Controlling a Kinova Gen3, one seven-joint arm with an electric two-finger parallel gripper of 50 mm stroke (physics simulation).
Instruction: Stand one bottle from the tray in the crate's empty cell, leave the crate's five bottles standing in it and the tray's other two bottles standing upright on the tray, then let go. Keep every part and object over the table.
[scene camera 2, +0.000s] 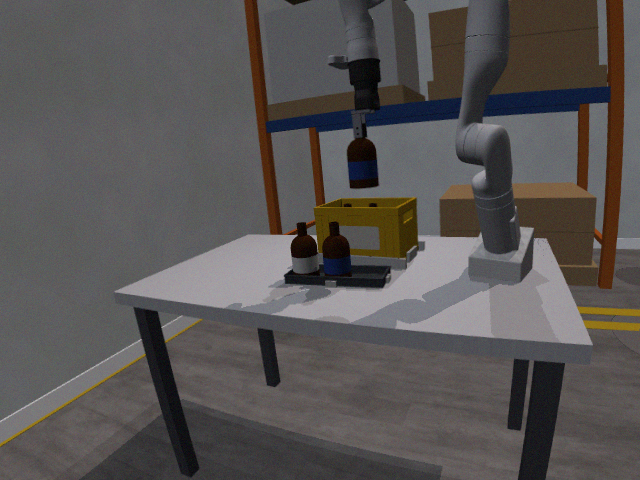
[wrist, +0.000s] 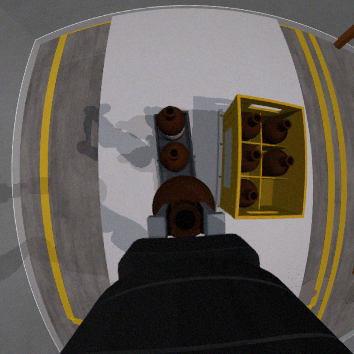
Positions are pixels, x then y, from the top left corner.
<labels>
My gripper shows in scene camera 2 (360, 137) and in the wrist view (183, 213). A blue-labelled bottle shows in scene camera 2 (361, 153) and in the wrist view (183, 192). A white-labelled bottle shows in scene camera 2 and in the wrist view. A blue-labelled bottle shows in scene camera 2 and in the wrist view. The same spot on the white-labelled bottle: (wrist: 170, 120) is (scene camera 2: 306, 234). One and the same spot on the blue-labelled bottle: (wrist: 174, 156) is (scene camera 2: 337, 222).
</labels>
